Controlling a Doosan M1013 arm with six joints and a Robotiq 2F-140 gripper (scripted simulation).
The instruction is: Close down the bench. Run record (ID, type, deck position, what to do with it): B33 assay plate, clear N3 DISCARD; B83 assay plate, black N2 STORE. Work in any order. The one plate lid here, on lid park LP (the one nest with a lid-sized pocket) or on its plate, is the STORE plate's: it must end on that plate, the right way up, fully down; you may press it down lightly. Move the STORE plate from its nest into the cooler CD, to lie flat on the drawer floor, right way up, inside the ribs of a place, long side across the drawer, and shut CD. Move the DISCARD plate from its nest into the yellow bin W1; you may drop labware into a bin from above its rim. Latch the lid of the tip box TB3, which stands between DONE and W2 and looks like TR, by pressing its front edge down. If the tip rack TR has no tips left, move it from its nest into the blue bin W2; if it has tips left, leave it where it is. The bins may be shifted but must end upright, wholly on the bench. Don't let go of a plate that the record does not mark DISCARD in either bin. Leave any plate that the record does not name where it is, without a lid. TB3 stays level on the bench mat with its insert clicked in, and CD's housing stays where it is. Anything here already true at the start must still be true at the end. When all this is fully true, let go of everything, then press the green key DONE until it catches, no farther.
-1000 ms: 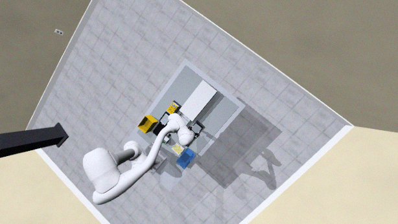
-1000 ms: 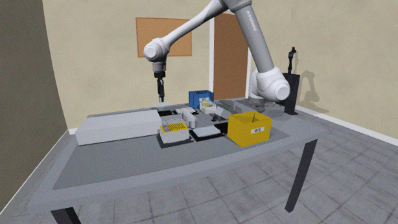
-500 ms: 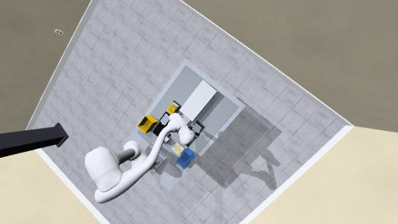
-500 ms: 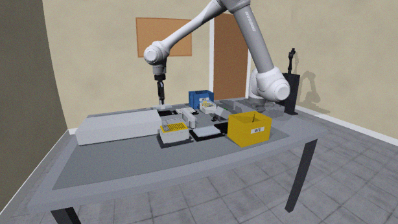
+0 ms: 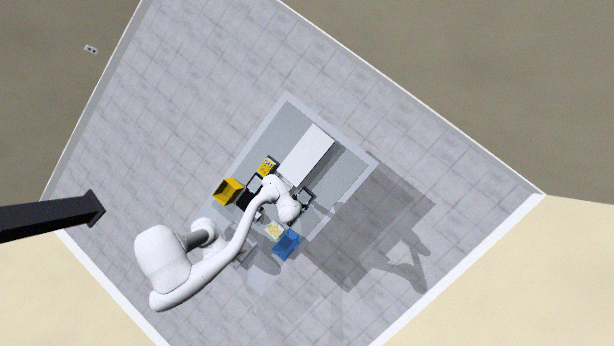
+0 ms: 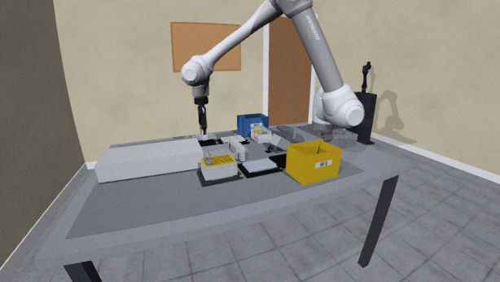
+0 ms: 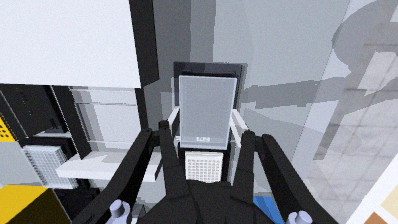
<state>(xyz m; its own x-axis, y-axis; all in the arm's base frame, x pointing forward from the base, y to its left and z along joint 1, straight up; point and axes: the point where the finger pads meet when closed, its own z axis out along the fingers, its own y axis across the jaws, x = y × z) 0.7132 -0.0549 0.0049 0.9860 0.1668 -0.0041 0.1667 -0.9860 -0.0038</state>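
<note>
Right now the black plate is 6 cm below my hand. From my hand the other things lie so: see-through plate lid (2 cm below); cooler CD (9 cm ahead, 21 cm to the left, 4 cm below); drawer (4 cm behind, 19 cm to the left, 5 cm below).
</note>
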